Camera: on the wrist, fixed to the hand. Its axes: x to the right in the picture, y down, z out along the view.
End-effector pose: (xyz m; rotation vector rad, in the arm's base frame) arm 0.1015 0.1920 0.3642 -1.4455 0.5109 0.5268
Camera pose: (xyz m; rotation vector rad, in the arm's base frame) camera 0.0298 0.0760 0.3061 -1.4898 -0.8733 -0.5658
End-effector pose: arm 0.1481 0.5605 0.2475 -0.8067 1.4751 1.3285
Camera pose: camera 0.0525 0.4565 0.2921 -1.4160 0.2189 0.2631
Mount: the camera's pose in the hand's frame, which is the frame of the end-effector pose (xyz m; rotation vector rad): -0.0237 0.0836 -0.1200 -0.1816 -0.2022 -1.5757
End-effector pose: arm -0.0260 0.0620 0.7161 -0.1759 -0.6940 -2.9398
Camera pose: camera -0.0013 -0.0644 0.6428 -0.0646 0.2859 1.6460
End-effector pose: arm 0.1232 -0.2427 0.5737 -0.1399 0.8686 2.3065
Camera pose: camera 0.0749 -0.3771 0.5343 -0.4563 0.1917 0.8618
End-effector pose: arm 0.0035 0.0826 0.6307 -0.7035 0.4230 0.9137
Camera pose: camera -0.0841 0.0186 0.5298 -0.8342 -0.4273 -0.4875
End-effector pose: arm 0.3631 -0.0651 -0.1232 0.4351 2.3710 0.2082
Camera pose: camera 0.3196 0.0006 0.0023 -1.3963 1.8198 -0.3391
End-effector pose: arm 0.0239 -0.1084 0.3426 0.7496 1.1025 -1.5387
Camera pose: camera 0.1008 0.0094 0.2961 0.6457 -1.6970 2.5118
